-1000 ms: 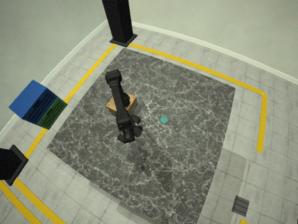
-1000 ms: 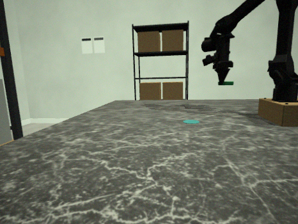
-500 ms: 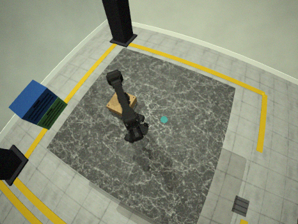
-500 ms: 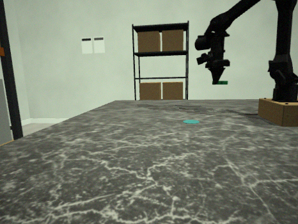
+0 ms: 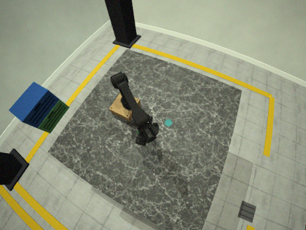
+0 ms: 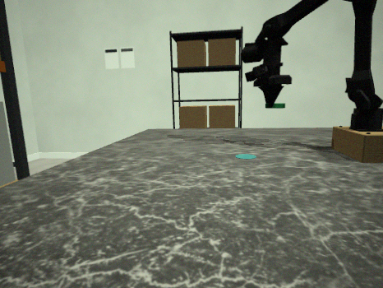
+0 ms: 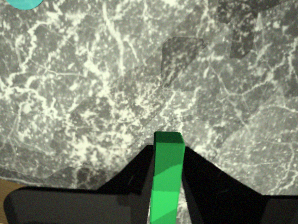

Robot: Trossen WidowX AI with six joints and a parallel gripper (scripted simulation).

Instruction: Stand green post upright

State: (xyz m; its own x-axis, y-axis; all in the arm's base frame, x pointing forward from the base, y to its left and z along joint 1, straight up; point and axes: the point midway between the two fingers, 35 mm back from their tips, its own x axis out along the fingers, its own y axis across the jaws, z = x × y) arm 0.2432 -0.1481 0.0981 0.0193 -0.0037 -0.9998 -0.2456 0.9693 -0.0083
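The cyan circle lies 9 cm ahead of my hand, 19 cm to the left of it and 17 cm below it. The rest, counted from my hand: green post: 2 cm behind, 1 cm to the right, 3 cm below.
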